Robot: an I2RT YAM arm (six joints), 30 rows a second.
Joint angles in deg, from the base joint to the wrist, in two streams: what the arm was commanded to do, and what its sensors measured. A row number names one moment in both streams.
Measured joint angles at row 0: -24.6, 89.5, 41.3, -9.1, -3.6, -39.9
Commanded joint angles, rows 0 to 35: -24.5, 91.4, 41.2, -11.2, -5.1, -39.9; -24.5, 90.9, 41.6, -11.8, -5.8, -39.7; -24.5, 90.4, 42.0, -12.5, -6.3, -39.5; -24.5, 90.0, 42.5, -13.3, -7.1, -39.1; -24.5, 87.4, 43.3, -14.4, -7.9, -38.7; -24.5, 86.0, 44.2, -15.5, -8.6, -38.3; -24.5, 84.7, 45.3, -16.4, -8.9, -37.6; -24.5, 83.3, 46.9, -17.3, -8.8, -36.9; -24.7, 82.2, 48.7, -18.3, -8.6, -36.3; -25.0, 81.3, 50.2, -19.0, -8.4, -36.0; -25.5, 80.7, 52.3, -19.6, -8.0, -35.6; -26.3, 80.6, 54.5, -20.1, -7.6, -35.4; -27.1, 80.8, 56.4, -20.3, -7.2, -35.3; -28.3, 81.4, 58.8, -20.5, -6.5, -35.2; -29.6, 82.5, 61.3, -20.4, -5.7, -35.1; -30.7, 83.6, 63.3, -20.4, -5.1, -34.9; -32.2, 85.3, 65.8, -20.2, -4.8, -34.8; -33.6, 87.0, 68.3, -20.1, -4.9, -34.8; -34.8, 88.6, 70.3, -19.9, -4.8, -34.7; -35.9, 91.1, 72.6, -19.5, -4.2, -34.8; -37.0, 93.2, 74.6, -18.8, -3.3, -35.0; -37.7, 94.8, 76.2, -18.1, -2.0, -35.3; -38.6, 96.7, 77.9, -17.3, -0.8, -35.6; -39.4, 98.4, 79.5, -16.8, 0.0, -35.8; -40.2, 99.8, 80.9, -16.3, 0.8, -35.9; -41.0, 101.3, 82.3, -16.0, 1.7, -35.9; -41.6, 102.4, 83.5, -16.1, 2.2, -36.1; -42.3, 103.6, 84.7, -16.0, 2.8, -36.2; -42.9, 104.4, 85.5, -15.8, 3.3, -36.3; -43.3, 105.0, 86.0, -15.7, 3.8, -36.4; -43.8, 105.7, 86.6, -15.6, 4.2, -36.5; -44.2, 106.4, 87.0, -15.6, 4.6, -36.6; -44.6, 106.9, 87.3, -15.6, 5.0, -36.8; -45.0, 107.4, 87.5, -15.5, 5.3, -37.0; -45.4, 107.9, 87.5, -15.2, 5.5, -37.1; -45.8, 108.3, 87.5, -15.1, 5.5, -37.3
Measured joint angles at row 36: -44.8, 108.0, 84.7, -17.8, 3.9, -36.5
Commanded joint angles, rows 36 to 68: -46.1, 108.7, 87.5, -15.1, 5.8, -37.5; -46.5, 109.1, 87.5, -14.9, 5.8, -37.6; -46.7, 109.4, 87.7, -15.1, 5.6, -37.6; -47.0, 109.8, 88.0, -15.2, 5.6, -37.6; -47.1, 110.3, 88.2, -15.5, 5.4, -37.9; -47.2, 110.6, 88.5, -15.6, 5.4, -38.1; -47.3, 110.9, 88.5, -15.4, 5.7, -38.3; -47.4, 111.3, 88.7, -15.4, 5.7, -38.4; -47.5, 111.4, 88.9, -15.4, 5.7, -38.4; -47.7, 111.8, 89.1, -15.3, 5.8, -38.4; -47.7, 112.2, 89.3, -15.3, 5.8, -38.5; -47.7, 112.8, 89.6, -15.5, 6.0, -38.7; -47.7, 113.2, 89.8, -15.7, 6.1, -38.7; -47.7, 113.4, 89.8, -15.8, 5.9, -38.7; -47.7, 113.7, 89.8, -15.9, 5.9, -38.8; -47.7, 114.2, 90.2, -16.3, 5.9, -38.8; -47.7, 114.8, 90.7, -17.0, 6.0, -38.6; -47.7, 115.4, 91.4, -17.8, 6.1, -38.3; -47.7, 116.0, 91.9, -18.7, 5.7, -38.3; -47.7, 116.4, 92.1, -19.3, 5.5, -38.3; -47.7, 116.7, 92.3, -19.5, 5.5, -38.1; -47.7, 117.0, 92.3, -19.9, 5.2, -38.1; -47.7, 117.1, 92.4, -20.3, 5.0, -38.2; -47.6, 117.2, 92.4, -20.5, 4.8, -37.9; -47.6, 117.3, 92.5, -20.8, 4.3, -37.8; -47.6, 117.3, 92.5, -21.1, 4.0, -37.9; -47.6, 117.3, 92.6, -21.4, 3.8, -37.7; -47.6, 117.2, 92.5, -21.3, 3.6, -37.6; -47.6, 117.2, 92.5, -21.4, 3.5, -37.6; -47.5, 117.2, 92.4, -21.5, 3.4, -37.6; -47.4, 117.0, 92.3, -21.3, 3.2, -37.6; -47.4, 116.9, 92.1, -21.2, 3.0, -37.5; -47.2, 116.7, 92.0, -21.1, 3.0, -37.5
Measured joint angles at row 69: -47.6, 116.8, 90.8, -19.5, 5.6, -38.1
